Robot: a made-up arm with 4 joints. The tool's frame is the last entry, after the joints.
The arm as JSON. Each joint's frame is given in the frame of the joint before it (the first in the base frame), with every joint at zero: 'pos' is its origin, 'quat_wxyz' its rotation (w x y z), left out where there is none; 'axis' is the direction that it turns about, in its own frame. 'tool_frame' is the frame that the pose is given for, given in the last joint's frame.
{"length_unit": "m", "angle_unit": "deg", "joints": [
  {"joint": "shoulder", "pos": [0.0, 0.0, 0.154], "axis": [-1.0, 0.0, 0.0]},
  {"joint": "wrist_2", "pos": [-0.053, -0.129, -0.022], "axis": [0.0, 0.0, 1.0]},
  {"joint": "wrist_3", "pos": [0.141, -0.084, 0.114], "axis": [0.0, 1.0, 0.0]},
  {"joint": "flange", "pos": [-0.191, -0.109, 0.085], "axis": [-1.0, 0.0, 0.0]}
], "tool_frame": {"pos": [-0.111, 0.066, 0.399]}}
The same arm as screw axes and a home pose.
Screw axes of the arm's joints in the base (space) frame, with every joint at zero. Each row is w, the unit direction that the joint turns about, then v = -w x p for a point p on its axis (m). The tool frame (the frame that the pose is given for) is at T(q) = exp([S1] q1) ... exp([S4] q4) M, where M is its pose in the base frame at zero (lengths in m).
S1: w -1 0 0 v 0 -0.154 0
S2: w 0 0 1 v -0.129 0.053 0
S3: w 0 1 0 v -0.246 0 0.088
S4: w -1 0 0 v 0 -0.331 -0.322
M: xyz -0.214 -0.256 0.73 (m) quaternion w x y z 1 0 0 0

